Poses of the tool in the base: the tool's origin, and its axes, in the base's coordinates. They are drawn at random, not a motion.
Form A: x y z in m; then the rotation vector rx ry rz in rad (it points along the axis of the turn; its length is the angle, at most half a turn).
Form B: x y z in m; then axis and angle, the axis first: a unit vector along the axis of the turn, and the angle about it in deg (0 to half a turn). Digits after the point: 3 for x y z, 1 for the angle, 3 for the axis.
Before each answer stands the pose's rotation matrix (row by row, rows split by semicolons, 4 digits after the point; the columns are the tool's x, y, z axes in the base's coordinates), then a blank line. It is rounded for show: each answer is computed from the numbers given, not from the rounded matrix.
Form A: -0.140 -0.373 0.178 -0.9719 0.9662 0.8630
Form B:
0.3290 -0.9077 0.2605; 0.1568 0.3245 0.9328; -0.9312 -0.2660 0.2491

-0.140 -0.373 0.178 -0.600 0.597 0.533 92.8
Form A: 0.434 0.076 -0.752 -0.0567 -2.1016 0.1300
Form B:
-0.5092 -0.0125 -0.8605; 0.0936 0.9932 -0.0699; 0.8555 -0.1162 -0.5046

0.434 0.076 -0.752 -0.027 -0.998 0.062 120.7
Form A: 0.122 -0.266 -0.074 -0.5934 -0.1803 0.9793
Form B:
0.5573 -0.7265 -0.4020; 0.8220 0.4146 0.3903; -0.1169 -0.5480 0.8283

0.122 -0.266 -0.074 -0.512 -0.156 0.845 66.4
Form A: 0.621 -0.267 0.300 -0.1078 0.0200 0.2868
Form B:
0.9590 -0.2834 0.0043; 0.2812 0.9534 0.1090; -0.0350 -0.1033 0.9940

0.621 -0.267 0.300 -0.351 0.065 0.934 17.6
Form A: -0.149 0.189 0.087 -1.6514 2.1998 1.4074
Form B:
-0.4277 -0.7841 -0.4497; -0.7369 0.0144 0.6758; -0.5234 0.6205 -0.5840

-0.149 0.189 0.087 -0.534 0.712 0.455 177.0
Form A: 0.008 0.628 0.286 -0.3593 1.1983 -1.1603
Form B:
-0.0847 0.5059 0.8584; -0.8417 0.4248 -0.3334; -0.5333 -0.7507 0.3898

0.008 0.628 0.286 -0.211 0.702 -0.680 97.8
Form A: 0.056 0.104 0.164 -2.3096 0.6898 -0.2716
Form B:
0.8361 -0.4016 0.3737; -0.5485 -0.6126 0.5691; 0.0004 -0.6808 -0.7325

0.056 0.104 0.164 -0.952 0.284 -0.112 139.0
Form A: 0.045 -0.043 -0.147 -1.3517 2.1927 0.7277
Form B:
-0.4109 -0.9054 0.1073; -0.6616 0.3771 0.6482; -0.6273 0.1954 -0.7539

0.045 -0.043 -0.147 -0.505 0.819 0.272 153.4
